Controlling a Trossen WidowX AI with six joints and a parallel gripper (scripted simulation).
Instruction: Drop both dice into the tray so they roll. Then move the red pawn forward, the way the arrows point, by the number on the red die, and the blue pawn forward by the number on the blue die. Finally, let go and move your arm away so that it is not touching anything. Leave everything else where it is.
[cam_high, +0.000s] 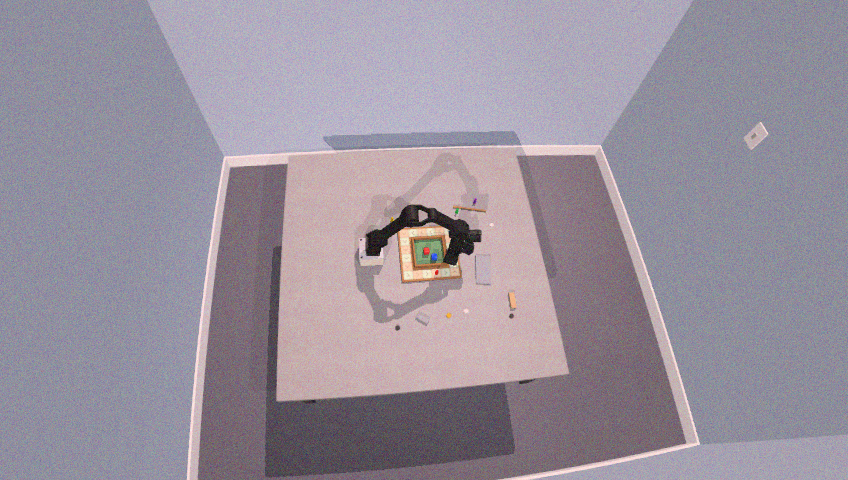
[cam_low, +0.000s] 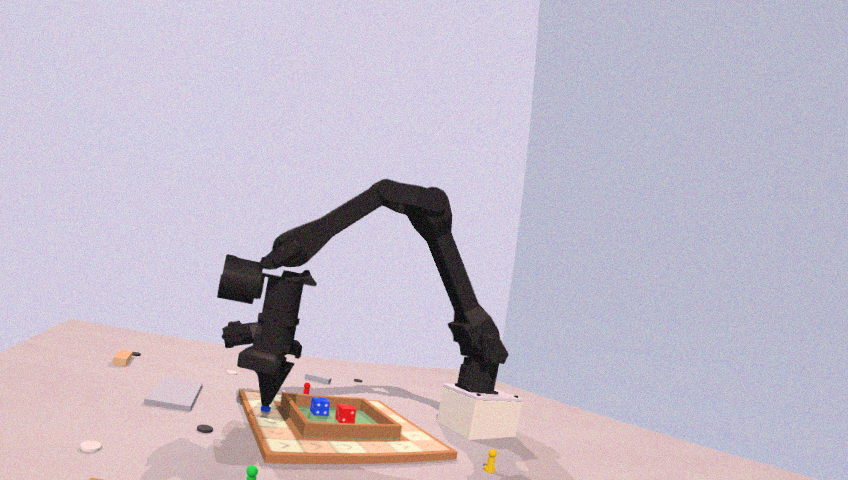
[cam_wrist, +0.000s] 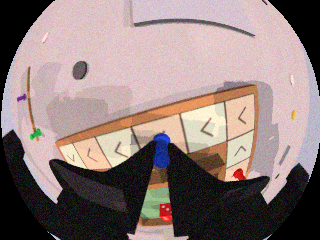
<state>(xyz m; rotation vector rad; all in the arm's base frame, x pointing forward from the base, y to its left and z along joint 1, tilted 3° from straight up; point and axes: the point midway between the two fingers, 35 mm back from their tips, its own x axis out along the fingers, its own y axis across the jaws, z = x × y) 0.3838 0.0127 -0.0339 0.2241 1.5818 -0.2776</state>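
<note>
Now: gripper tip 1 cm below the blue pawn. From my gripper tip the other things lie so: grey slab (15 cm ahead, 7 cm to the right, 2 cm below); then green pawn (3 cm ahead, 25 cm to the left, 1 cm below); then red pawn (8 cm behind, 10 cm to the right).
</note>
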